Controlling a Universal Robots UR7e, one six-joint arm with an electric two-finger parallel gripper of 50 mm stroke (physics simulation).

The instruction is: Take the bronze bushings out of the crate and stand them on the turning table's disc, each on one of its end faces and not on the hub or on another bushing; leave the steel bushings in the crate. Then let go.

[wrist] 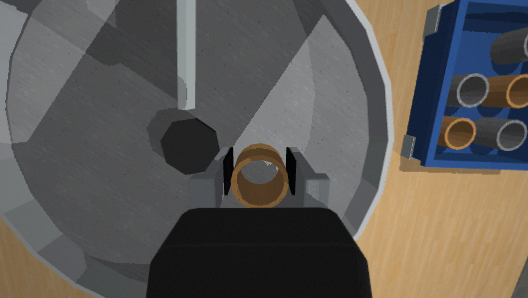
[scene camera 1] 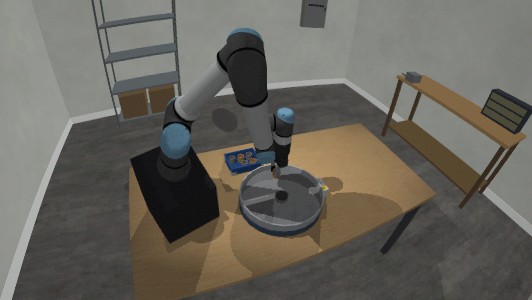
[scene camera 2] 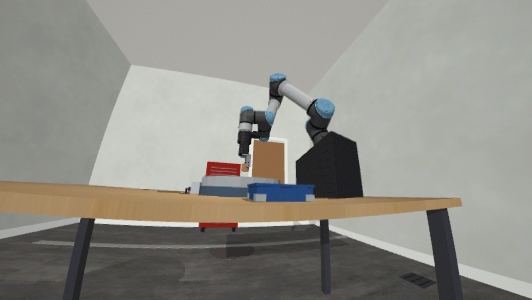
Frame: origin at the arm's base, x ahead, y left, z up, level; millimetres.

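Seen in the pictures: gripper, fingertip midpoint: (wrist: 259,161) (scene camera 1: 274,173) (scene camera 2: 247,167); arm's base, link origin: (scene camera 1: 173,165) (scene camera 2: 327,148).
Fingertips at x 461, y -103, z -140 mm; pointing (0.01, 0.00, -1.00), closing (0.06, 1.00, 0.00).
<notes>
Pixels of each thing's top centre, then the offset from my fingertips to it. "pt": a spot on its surface instead.
- bronze bushing, top centre: (wrist: 259,183) dx +10, dy -1, dz +19 mm
- turning table's disc, top centre: (wrist: 189,147) (scene camera 1: 281,194) dx +4, dy -76, dz -82 mm
- dark hub, top centre: (wrist: 189,147) (scene camera 1: 281,194) dx +4, dy -76, dz -82 mm
- table's rim, surface spot: (scene camera 2: 225,181) pt dx +116, dy +101, dz -82 mm
- blue crate, top centre: (wrist: 504,89) (scene camera 2: 278,184) (scene camera 1: 242,157) dx -39, dy +280, dz -93 mm
- raised rim, surface spot: (wrist: 382,125) pt dx -10, dy +127, dz -68 mm
- pale bar, surface spot: (wrist: 186,55) (scene camera 1: 264,195) pt dx -86, dy -61, dz -59 mm
- small white-and-yellow device, surface spot: (scene camera 1: 323,189) pt dx +224, dy -144, dz -88 mm
My gripper (scene camera 1: 276,171) (scene camera 2: 245,166) (wrist: 259,161) is shut on a bronze bushing (wrist: 259,196), which is upright, open end up. It hangs over the turning table's disc (scene camera 1: 300,206) (wrist: 280,95), beside the dark hub (scene camera 1: 281,195) (wrist: 190,146). In scene camera 2, the bushing's lower end is a little above the table's rim (scene camera 2: 225,181). The blue crate (scene camera 1: 243,169) (scene camera 2: 282,193) (wrist: 434,100) holds two bronze bushings (wrist: 462,138) (wrist: 500,92) and three steel bushings (wrist: 454,93) (wrist: 487,134) (wrist: 509,49). The fingers and gripper body hide part of the disc.
A raised rim (wrist: 382,125) surrounds the disc, and a pale bar (scene camera 1: 265,199) (wrist: 186,55) runs from near the hub outward. A small white-and-yellow device (scene camera 1: 323,189) (scene camera 2: 195,188) sits outside the rim. The arm's black pedestal (scene camera 1: 192,212) (scene camera 2: 340,170) stands beside the crate and turning table.
</notes>
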